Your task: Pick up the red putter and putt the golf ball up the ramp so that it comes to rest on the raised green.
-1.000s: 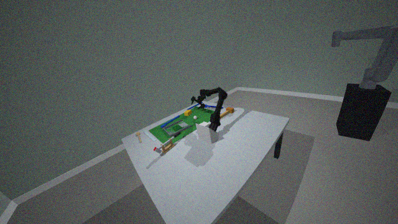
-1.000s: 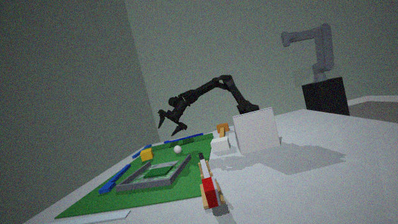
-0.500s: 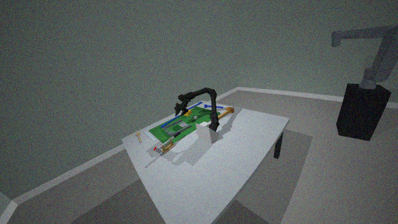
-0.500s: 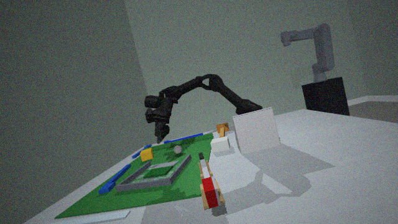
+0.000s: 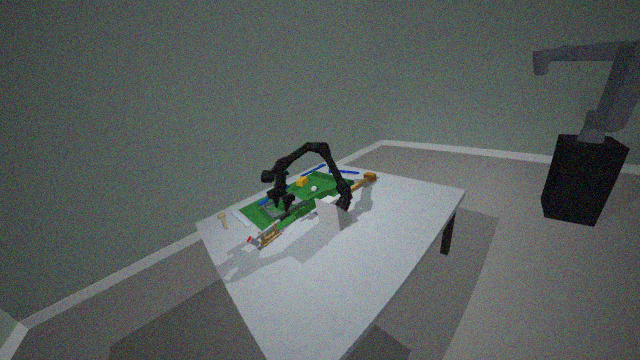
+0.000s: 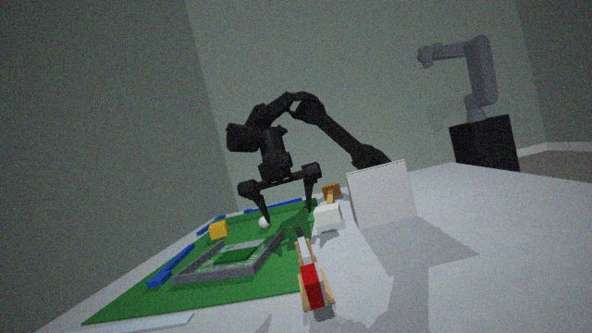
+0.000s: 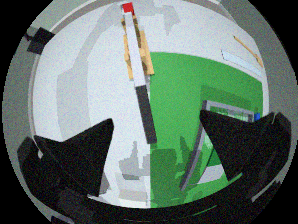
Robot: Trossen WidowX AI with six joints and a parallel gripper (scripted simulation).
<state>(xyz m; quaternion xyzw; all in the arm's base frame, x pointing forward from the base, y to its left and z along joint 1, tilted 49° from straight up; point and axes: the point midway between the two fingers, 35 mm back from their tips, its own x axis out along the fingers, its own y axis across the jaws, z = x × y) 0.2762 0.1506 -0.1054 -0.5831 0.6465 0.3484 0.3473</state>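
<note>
The white block is 10 cm behind my gripper tip, 28 cm to the right of it and 8 cm below it. The rest, counted from my gripper tip: yellow block: 32 cm ahead, 44 cm to the right, 8 cm below; then red putter: 3 cm behind, 11 cm to the left, 5 cm below; then white golf ball: 13 cm ahead, 38 cm to the right, 8 cm below.
</note>
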